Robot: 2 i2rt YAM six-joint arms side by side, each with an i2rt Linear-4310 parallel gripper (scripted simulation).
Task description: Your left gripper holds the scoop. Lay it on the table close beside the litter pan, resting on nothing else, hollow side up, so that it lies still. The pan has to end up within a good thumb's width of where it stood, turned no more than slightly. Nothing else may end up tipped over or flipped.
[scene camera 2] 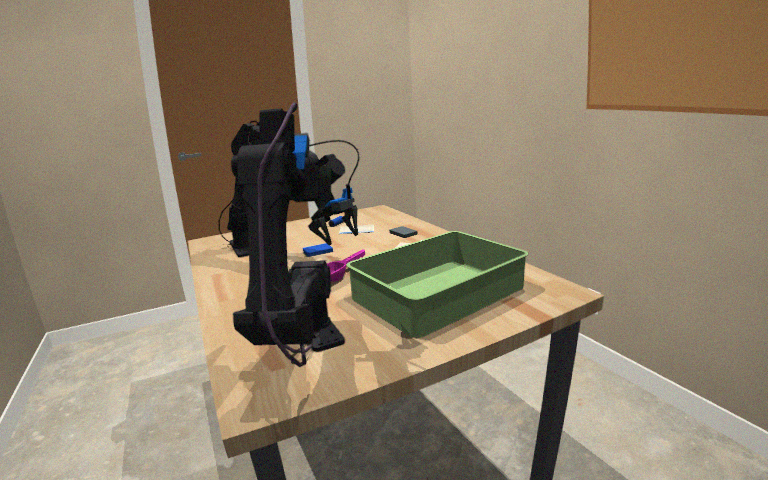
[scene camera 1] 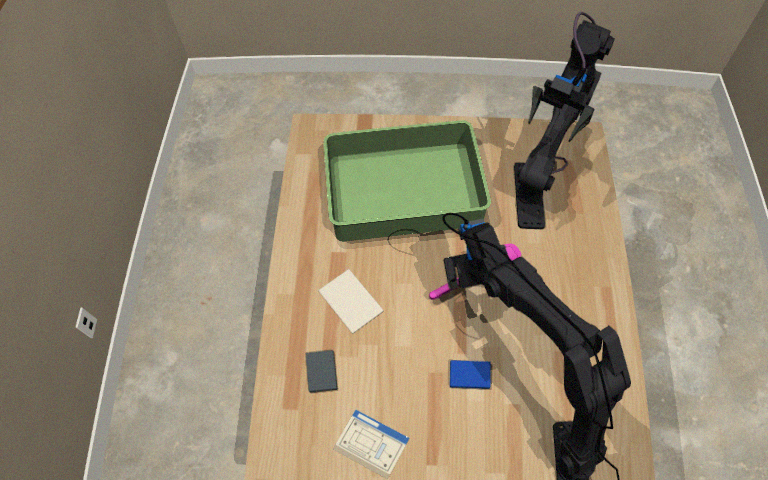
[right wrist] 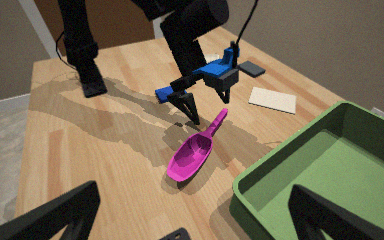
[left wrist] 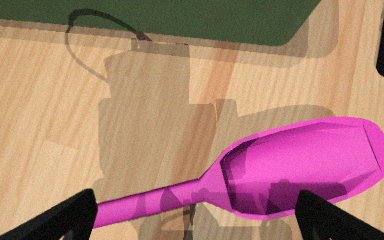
In view: the left gripper (scene camera 2: 344,239), the right gripper (scene camera 1: 549,131), a magenta scoop (left wrist: 264,172), a green litter pan (scene camera 1: 391,181), a dark grey box (scene camera 1: 321,373) and a blue box (scene camera 1: 463,374).
The magenta scoop is seen too in the right wrist view (right wrist: 189,157). The green litter pan shows as well in scene camera 2 (scene camera 2: 416,271), in the right wrist view (right wrist: 330,155) and in the left wrist view (left wrist: 271,30). The left gripper shows as well in the right wrist view (right wrist: 213,113) and in the left wrist view (left wrist: 195,199). The left wrist view does not show the dark grey box: it is out of frame. The left wrist view misses the blue box: it is out of frame.
